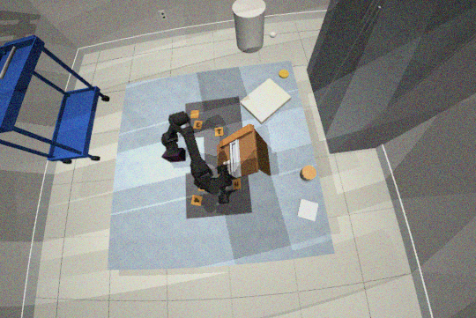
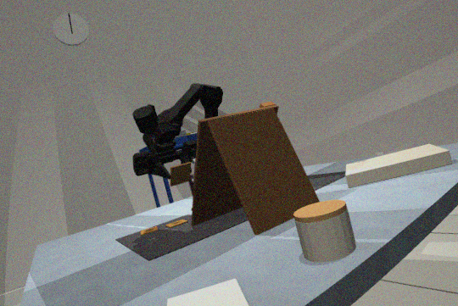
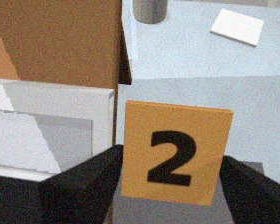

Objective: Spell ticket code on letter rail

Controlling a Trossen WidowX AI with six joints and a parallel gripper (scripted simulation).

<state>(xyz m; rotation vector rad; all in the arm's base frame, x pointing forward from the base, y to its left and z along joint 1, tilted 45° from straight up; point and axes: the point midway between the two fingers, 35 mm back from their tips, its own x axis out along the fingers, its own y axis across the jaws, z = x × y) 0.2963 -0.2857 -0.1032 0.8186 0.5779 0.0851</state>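
My gripper tip is now 40 mm past the white ticket, 110 mm to the right of it and 70 mm above it. Also, from my gripper tip: cream slab (300 mm ahead, 520 mm to the left, 140 mm below); then tan-lidded jar (410 mm ahead, 20 mm to the right, 130 mm below); then white card (350 mm ahead, 220 mm to the right, 160 mm below).
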